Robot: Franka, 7 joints.
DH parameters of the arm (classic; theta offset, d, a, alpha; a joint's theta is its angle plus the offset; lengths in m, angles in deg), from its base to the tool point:
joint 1: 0 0.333 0 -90
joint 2: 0 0 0 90
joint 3: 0 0.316 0.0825 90
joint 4: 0 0 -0.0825 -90
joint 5: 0 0.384 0 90
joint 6: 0 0 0.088 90
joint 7: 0 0.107 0 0
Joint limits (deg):
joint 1: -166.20..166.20
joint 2: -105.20..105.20
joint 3: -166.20..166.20
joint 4: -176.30..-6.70
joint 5: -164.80..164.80
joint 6: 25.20..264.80
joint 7: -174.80..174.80
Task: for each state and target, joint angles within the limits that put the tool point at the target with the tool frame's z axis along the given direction. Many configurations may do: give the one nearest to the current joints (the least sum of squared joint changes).
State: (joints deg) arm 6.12 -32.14 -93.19 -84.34 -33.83 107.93 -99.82
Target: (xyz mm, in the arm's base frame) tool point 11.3 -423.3 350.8 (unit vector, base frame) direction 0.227 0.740 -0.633
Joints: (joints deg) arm 3.49 -40.79 -87.01 -125.78 -10.01 77.76 -99.82
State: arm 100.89 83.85 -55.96 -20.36 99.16 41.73 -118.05
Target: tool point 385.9 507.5 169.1 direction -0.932 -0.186 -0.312
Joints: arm 79.33 81.46 -69.63 -63.16 87.69 33.15 -118.05
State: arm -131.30 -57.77 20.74 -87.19 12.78 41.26 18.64
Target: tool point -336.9 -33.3 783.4 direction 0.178 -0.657 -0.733
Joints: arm -147.82 -29.55 -25.42 -96.15 33.03 68.42 18.64
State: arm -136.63 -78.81 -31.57 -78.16 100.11 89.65 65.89
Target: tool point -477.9 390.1 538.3 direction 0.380 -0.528 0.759
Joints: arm -91.02 -89.30 -79.75 -83.33 59.74 72.25 65.89
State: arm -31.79 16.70 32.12 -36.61 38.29 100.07 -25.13
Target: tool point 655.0 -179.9 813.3 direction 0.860 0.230 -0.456
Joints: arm -27.31 28.63 19.46 -39.85 20.89 122.95 -25.13
